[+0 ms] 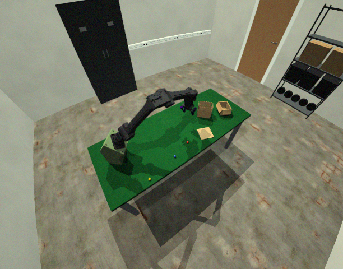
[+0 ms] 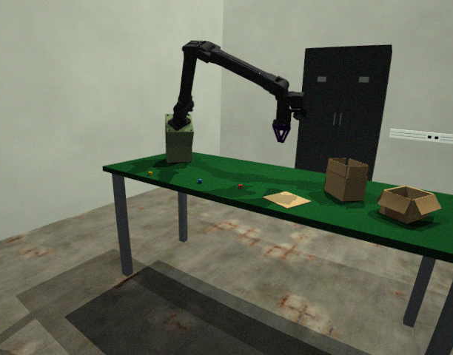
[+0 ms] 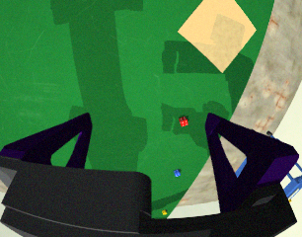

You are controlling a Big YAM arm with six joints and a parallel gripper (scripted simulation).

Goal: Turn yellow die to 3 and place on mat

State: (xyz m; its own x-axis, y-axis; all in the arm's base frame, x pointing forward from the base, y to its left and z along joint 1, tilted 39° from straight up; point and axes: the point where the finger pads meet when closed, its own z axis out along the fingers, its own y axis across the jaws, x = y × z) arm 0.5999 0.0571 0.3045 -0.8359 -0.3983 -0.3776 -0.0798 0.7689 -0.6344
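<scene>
The yellow die lies 610 mm behind my hand, 230 mm to the right of it and 210 mm below it. Round my hand: tan mat (100 mm ahead, 170 mm to the right, 210 mm below); then red die (120 mm behind, 140 mm to the right, 210 mm below); then blue die (320 mm behind, 190 mm to the right, 210 mm below).
</scene>
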